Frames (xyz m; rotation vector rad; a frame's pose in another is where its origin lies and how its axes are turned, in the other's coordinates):
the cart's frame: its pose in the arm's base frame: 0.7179 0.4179 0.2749 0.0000 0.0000 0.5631
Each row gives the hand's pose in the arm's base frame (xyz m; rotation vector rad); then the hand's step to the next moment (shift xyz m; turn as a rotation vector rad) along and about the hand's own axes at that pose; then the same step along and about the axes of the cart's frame.
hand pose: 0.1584 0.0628 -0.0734 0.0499 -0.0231 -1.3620
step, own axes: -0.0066 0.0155 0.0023 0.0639 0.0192 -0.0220
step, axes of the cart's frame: 0.0167 0.0008 0.0031 -0.0031 -0.0667 -0.0218
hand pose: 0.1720 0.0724 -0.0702 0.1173 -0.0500 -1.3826
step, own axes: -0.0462 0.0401 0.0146 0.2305 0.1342 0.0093
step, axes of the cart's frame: 0.0522 0.0284 0.0206 0.0385 -0.2636 0.0166
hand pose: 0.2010 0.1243 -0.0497 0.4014 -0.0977 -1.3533
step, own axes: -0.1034 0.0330 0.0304 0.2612 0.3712 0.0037
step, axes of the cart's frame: 0.0510 0.0835 0.0559 0.2368 -0.3775 0.0861
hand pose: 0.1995 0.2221 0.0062 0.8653 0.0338 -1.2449
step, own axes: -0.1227 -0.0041 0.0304 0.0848 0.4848 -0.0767
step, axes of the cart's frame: -0.0080 0.1009 0.0758 0.3959 -0.2463 0.1753
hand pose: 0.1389 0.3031 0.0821 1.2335 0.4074 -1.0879
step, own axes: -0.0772 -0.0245 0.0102 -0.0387 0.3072 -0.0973
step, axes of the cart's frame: -0.0365 0.0542 0.0490 0.2708 -0.0689 0.1652
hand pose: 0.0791 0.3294 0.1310 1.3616 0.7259 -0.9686
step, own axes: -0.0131 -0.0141 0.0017 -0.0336 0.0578 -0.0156
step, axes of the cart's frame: -0.0152 0.0107 0.0053 0.0413 -0.0056 0.0546
